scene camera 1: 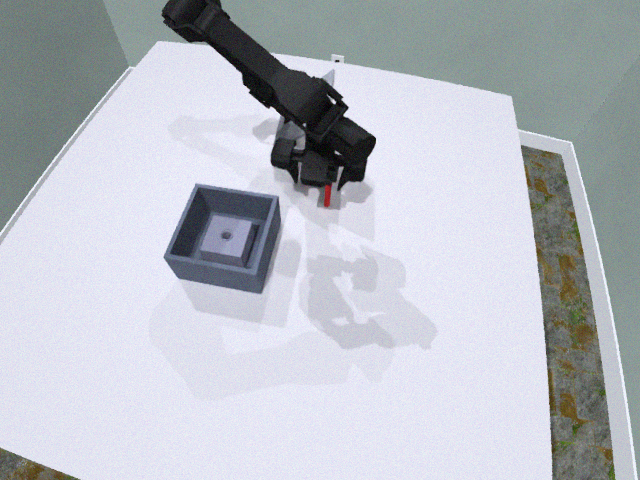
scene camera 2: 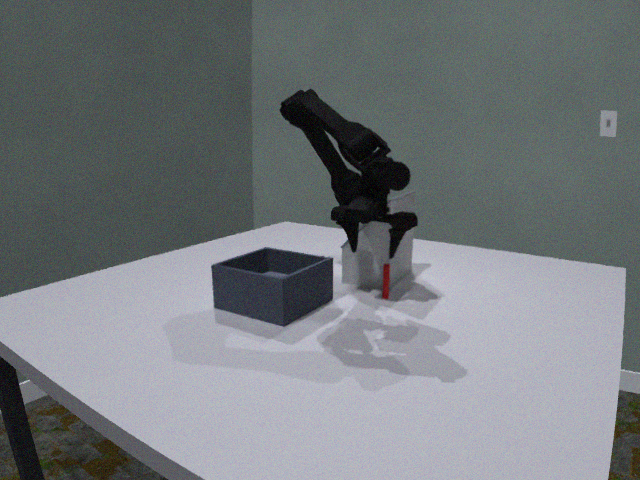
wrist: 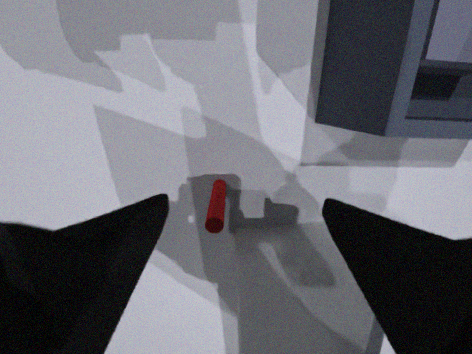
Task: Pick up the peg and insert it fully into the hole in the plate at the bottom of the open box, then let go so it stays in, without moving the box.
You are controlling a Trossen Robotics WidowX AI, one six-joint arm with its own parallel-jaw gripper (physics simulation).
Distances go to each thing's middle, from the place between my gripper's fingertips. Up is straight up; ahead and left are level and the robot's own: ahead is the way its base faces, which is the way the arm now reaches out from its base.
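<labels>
Blue-grey box [scene camera 1: 183, 255]: from my hand, 180 mm to the right, 130 mm ahead, 60 mm below. Pale plate [scene camera 1: 228, 241]: 130 mm ahead of my hand, 180 mm to the right, 70 mm below. Red peg [wrist: 214, 223]: my hand 70 mm above it, 30 mm past it, 20 mm to the right of it. Of the things named here, red peg nearest to my hand, going by their middles.
</labels>
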